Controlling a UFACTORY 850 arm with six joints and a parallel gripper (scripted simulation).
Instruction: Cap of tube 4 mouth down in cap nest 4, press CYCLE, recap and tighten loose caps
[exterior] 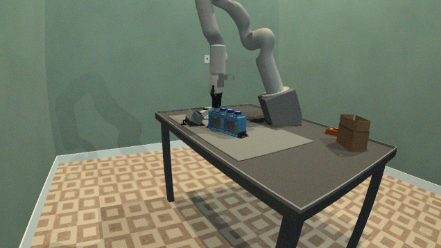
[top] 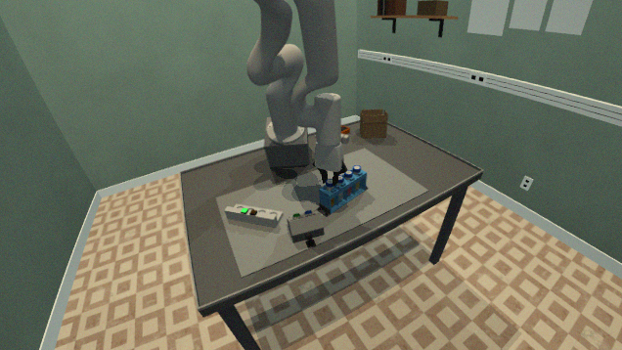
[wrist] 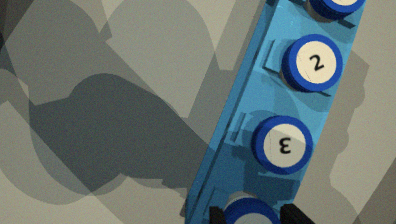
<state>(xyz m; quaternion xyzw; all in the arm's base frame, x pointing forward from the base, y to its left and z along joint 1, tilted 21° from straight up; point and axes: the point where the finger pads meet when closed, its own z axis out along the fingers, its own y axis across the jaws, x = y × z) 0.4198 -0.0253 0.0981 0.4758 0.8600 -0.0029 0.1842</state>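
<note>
Now: the blue key 120 mm to the right of my hand, 80 mm below it and 30 mm ahead of it. The rest, counted from my hand: blue cap marked 4 (20 mm below); green key (170 mm to the right, 80 mm below, 20 mm ahead); grey key housing (150 mm to the right, 90 mm below, 40 mm ahead).
</note>
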